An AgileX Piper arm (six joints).
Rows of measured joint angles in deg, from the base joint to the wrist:
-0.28, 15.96, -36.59, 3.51, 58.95, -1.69
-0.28, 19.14, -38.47, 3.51, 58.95, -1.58
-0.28, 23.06, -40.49, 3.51, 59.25, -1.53
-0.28, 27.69, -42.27, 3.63, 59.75, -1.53
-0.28, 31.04, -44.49, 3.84, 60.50, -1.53
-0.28, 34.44, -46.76, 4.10, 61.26, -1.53
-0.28, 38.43, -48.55, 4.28, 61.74, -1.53
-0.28, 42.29, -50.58, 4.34, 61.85, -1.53
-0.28, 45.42, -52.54, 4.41, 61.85, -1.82
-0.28, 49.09, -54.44, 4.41, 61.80, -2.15
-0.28, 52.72, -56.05, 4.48, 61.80, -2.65
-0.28, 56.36, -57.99, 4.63, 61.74, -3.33
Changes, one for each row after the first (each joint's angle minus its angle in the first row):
0.00, 3.18, -1.88, 0.00, 0.00, 0.11
0.00, 7.10, -3.90, 0.00, 0.30, 0.16
0.00, 11.73, -5.68, 0.12, 0.80, 0.16
0.00, 15.08, -7.90, 0.33, 1.55, 0.16
0.00, 18.48, -10.17, 0.59, 2.31, 0.16
0.00, 22.47, -11.96, 0.77, 2.79, 0.16
0.00, 26.33, -13.99, 0.83, 2.90, 0.16
0.00, 29.46, -15.95, 0.90, 2.90, -0.13
0.00, 33.13, -17.85, 0.90, 2.85, -0.46
0.00, 36.76, -19.46, 0.97, 2.85, -0.96
0.00, 40.40, -21.40, 1.12, 2.79, -1.64

